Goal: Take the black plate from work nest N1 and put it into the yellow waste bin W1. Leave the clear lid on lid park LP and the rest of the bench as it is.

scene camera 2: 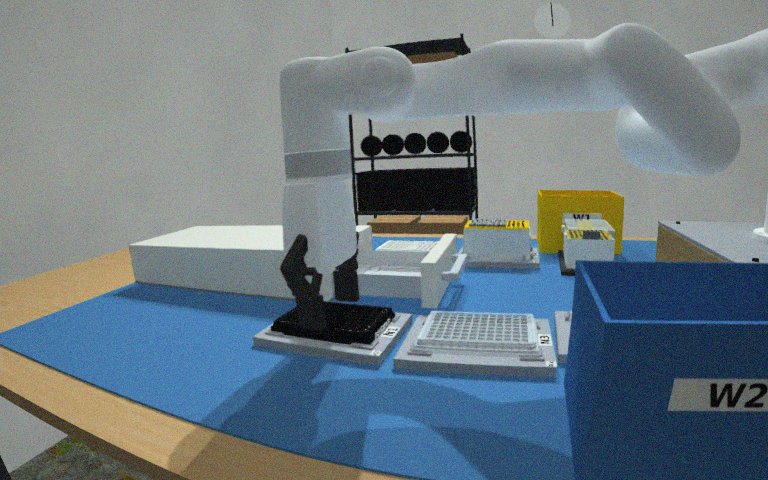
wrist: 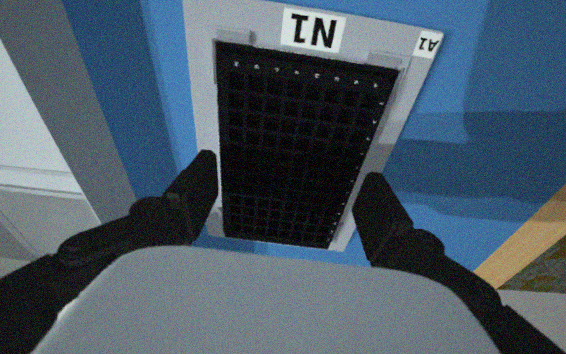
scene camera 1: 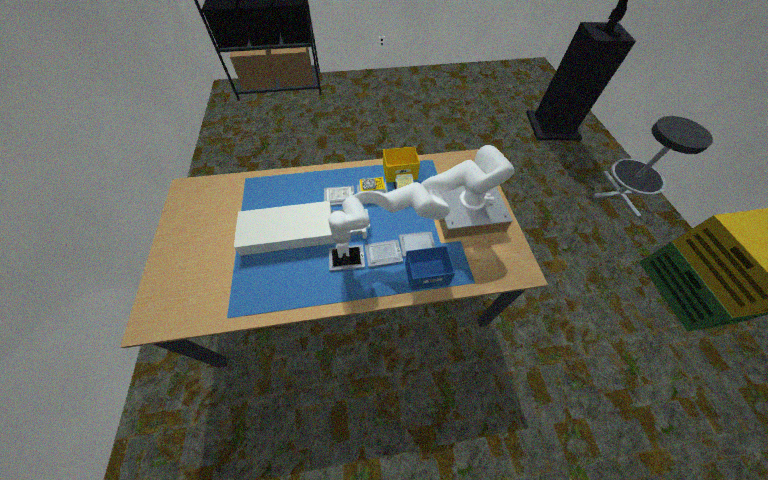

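Pixels of known places: gripper, fingertip midpoint: [scene camera 2: 331, 313] [wrist: 289, 181] [scene camera 1: 345, 255]; arm's base, link origin: [scene camera 1: 472, 200].
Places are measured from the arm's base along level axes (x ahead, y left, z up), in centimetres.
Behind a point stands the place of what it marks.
Note:
The black plate [scene camera 1: 354, 258] @(x 57.2, y 31.0, z -6.2 cm) [scene camera 2: 362, 322] @(x 56.8, y 29.9, z -6.1 cm) [wrist: 295, 150] @(x 59.3, y 29.4, z -6.1 cm) lies flat in work nest N1 [scene camera 2: 339, 350] @(x 56.7, y 35.0, z -7.4 cm) [wrist: 202, 100] @(x 58.5, y 23.8, z -7.4 cm). My gripper [scene camera 1: 342, 255] @(x 61.2, y 29.6, z -5.8 cm) [scene camera 2: 331, 311] @(x 61.2, y 29.6, z -5.8 cm) [wrist: 289, 181] @(x 61.2, y 29.6, z -5.8 cm) is open and points down over the plate, one finger beside each long side. In the wrist view the left finger is close to the plate's edge and the right finger has a wider gap. Nothing is between the fingers. The yellow waste bin W1 [scene camera 1: 400, 163] @(x 34.9, y -33.0, z -7.6 cm) [scene camera 2: 548, 223] @(x 41.2, y -19.1, z -2.4 cm) stands at the back of the bench. No LP label is readable, so I cannot tell which pale item is the clear lid.
A white box [scene camera 1: 283, 227] @(x 90.6, y 18.6, z -0.2 cm) [scene camera 2: 203, 257] @(x 90.2, y 26.1, z -2.0 cm) stands close behind N1. Nest N3 with a clear plate [scene camera 1: 385, 252] @(x 43.0, y 27.5, z -6.2 cm) [scene camera 2: 478, 331] @(x 43.6, y 28.1, z -6.0 cm) is right of N1. The blue bin W2 [scene camera 1: 429, 268] @(x 22.6, y 34.4, z -8.2 cm) [scene camera 2: 679, 350] @(x 27.1, y 44.3, z 1.7 cm) partly hides another nest. A yellow-topped box [scene camera 1: 372, 184] @(x 50.2, y -10.1, z -1.0 cm) [scene camera 2: 497, 243] @(x 49.5, y -6.6, z -4.4 cm) stands left of W1.

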